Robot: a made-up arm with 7 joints. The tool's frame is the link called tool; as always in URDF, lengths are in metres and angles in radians. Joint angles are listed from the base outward.
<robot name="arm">
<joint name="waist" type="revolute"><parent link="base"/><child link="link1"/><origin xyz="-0.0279 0.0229 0.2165" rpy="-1.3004 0.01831 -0.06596"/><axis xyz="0 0 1"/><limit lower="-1.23" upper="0.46"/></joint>
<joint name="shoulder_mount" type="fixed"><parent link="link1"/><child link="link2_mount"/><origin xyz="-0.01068 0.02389 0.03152"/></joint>
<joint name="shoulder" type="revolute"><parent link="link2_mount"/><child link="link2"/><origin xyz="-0.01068 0.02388 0.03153" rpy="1.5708 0 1.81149"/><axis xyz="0 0 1"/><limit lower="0.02" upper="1.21"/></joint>
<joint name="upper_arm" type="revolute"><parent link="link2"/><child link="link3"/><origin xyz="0.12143 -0.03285 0.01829" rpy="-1.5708 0 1.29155"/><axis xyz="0 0 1"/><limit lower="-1.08" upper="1.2"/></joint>
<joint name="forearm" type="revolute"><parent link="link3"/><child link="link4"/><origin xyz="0.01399 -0.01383 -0.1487" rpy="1.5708 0 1.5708"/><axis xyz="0 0 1"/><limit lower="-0.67" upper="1.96"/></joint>
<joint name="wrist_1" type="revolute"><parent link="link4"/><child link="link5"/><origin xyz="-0.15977 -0.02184 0.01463" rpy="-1.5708 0 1.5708"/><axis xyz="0 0 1"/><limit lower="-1.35" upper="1.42"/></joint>
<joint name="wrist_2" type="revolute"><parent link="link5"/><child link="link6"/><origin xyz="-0.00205 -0.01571 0.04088" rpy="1.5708 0 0"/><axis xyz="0 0 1"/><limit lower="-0.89" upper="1.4"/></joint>
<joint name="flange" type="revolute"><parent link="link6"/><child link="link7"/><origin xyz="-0.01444 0.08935 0.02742" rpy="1.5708 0 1.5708"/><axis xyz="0 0 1"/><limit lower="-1.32" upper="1.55"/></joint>
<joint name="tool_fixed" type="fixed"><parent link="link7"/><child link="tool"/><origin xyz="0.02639 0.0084 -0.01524" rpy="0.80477 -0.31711 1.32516"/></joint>
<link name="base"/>
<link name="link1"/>
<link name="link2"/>
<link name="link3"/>
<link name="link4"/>
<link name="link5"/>
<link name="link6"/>
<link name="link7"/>
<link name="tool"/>
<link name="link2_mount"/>
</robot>
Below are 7 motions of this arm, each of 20 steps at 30 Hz.
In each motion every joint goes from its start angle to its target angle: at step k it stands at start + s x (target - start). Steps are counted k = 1, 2, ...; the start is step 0. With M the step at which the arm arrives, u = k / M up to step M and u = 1 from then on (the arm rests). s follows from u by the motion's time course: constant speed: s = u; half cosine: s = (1 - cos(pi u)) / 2; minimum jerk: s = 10 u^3 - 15 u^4 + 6 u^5.
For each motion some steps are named. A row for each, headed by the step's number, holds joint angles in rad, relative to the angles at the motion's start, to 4 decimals.
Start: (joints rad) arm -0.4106 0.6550 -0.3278 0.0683 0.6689 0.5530 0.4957
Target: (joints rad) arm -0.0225 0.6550 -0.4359 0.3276 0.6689 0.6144 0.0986
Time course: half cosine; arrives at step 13
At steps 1, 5, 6, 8, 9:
1: 0.0056 0.0000 -0.0016 0.0038 0.0000 0.0009 -0.0058
5: 0.1252 0.0000 -0.0349 0.0837 0.0000 0.0198 -0.1281
6: 0.1707 0.0000 -0.0475 0.1140 0.0000 0.0270 -0.1746
8: 0.2629 0.0000 -0.0732 0.1756 0.0000 0.0416 -0.2690
9: 0.3043 0.0000 -0.0848 0.2033 0.0000 0.0481 -0.3113

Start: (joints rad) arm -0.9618 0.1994 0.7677 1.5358 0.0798 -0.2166 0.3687
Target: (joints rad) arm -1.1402 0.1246 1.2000 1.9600 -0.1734 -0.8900 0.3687
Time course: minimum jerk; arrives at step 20
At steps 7, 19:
7: -0.0420 -0.0176 0.1017 0.0998 -0.0595 -0.1584 0.0000
19: -0.1782 -0.0747 0.4318 0.4237 -0.2529 -0.6726 0.0000

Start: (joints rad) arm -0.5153 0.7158 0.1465 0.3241 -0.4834 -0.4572 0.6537
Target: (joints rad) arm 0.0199 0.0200 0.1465 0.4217 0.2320 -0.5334 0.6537
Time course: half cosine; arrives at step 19
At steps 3, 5, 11, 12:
3: 0.0323 -0.0419 0.0000 0.0059 0.0431 -0.0046 0.0000
5: 0.0864 -0.1123 0.0000 0.0157 0.1154 -0.0123 0.0000
11: 0.3333 -0.4333 0.0000 0.0608 0.4455 -0.0475 0.0000
12: 0.3751 -0.4876 0.0000 0.0684 0.5014 -0.0534 0.0000

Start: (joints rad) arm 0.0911 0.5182 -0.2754 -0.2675 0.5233 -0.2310 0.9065
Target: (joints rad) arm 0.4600 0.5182 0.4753 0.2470 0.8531 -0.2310 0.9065
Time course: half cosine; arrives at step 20
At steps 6, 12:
6: 0.0760 0.0000 0.1547 0.1060 0.0680 0.0000 0.0000
12: 0.2414 0.0000 0.4913 0.3367 0.2159 0.0000 0.0000

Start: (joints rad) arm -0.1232 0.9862 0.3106 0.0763 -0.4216 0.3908 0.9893
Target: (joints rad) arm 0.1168 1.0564 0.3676 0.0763 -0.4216 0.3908 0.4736
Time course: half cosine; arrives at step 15
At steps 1, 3, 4, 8, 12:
1: 0.0026 0.0008 0.0006 0.0000 0.0000 0.0000 -0.0056
3: 0.0229 0.0067 0.0054 0.0000 0.0000 0.0000 -0.0492
4: 0.0397 0.0116 0.0094 0.0000 0.0000 0.0000 -0.0853
8: 0.1325 0.0388 0.0315 0.0000 0.0000 0.0000 -0.2848
12: 0.2171 0.0635 0.0516 0.0000 0.0000 0.0000 -0.4665

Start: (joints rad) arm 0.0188 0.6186 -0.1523 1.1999 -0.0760 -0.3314 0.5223
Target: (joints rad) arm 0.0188 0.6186 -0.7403 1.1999 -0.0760 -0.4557 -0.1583
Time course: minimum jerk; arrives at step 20
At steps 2, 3, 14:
2: 0.0000 0.0000 -0.0050 0.0000 0.0000 -0.0011 -0.0058
3: 0.0000 0.0000 -0.0156 0.0000 0.0000 -0.0033 -0.0181
14: 0.0000 0.0000 -0.4921 0.0000 0.0000 -0.1040 -0.5696

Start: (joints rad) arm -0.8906 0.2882 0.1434 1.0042 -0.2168 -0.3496 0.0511
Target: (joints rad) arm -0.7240 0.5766 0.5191 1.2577 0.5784 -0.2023 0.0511
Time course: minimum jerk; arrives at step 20
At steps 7, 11, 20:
7: 0.0392 0.0678 0.0884 0.0596 0.1870 0.0346 0.0000
11: 0.0988 0.1711 0.2228 0.1504 0.4717 0.0874 0.0000
20: 0.1666 0.2884 0.3757 0.2535 0.7952 0.1473 0.0000

